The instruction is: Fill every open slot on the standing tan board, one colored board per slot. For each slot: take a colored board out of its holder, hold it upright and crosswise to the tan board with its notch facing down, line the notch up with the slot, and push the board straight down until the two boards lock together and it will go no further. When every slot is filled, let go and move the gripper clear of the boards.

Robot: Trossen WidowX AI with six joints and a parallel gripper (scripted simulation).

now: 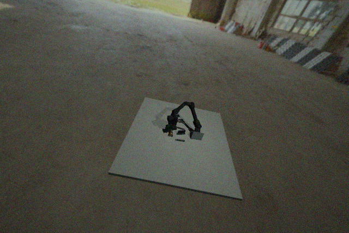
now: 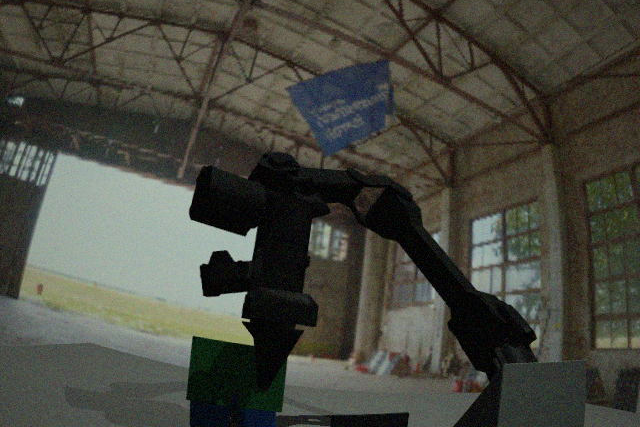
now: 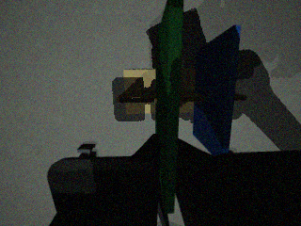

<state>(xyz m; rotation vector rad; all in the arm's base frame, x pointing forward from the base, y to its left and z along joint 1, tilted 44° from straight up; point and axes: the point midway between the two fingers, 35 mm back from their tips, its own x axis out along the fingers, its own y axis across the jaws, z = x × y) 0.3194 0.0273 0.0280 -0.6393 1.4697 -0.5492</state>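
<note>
Now: the tan board 3 cm ahead of my gripper tip, 2 cm to the right of it and 7 cm below it. Round my gripper tip: green board 3 cm ahead; dark flat piece 12 cm behind, 1 cm to the right, 7 cm below; blue board 3 cm ahead, 5 cm to the right, 4 cm below.
</note>
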